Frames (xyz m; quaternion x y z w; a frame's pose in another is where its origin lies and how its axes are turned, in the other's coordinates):
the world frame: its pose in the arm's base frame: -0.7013 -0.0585 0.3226 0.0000 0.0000 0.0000 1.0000
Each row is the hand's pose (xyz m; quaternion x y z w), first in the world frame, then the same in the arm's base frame.
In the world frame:
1: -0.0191 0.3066 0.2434 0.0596 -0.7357 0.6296 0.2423
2: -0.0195 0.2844 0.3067 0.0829 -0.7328 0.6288 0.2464
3: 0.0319 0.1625 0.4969 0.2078 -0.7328 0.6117 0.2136
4: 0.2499 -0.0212 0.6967 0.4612 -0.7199 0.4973 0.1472
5: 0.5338 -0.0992 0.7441 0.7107 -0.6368 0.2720 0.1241
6: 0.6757 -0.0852 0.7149 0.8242 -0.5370 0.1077 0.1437
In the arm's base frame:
1: -0.7204 0.2481 0.5660 0.0596 -0.7357 0.6296 0.2423
2: -0.7208 0.2259 0.6293 0.0829 -0.7328 0.6288 0.2464
3: -0.6694 0.1040 0.8195 0.2078 -0.7328 0.6117 0.2136
4: -0.4514 -0.0797 1.0193 0.4612 -0.7199 0.4973 0.1472
5: -0.1675 -0.1577 1.0667 0.7107 -0.6368 0.2720 0.1241
6: -0.0256 -0.1437 1.0375 0.8242 -0.5370 0.1077 0.1437

